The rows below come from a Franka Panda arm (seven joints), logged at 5 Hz.
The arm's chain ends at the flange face. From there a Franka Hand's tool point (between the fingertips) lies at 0.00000 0.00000 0.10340 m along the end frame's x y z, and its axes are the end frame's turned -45 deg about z.
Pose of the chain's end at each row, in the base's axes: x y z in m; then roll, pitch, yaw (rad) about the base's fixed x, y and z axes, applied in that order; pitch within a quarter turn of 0, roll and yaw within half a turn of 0:
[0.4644 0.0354 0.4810 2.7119 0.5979 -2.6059]
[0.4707 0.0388 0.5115 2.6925 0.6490 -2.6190]
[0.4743 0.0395 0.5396 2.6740 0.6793 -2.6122]
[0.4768 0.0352 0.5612 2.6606 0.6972 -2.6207]
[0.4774 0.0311 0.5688 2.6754 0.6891 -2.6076]
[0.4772 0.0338 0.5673 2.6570 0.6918 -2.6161]
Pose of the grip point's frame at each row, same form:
[0.4879 0.0995 0.4033 -2.9387 0.6965 -1.6123]
[0.4971 0.1058 0.4373 -2.8922 0.7368 -1.5835]
[0.5008 0.1090 0.4678 -2.8662 0.7645 -1.5476]
[0.5040 0.1060 0.4909 -2.8511 0.7822 -1.5370]
[0.5043 0.1010 0.4975 -2.8535 0.7683 -1.5351]
[0.5035 0.1047 0.4968 -2.8596 0.7821 -1.5361]

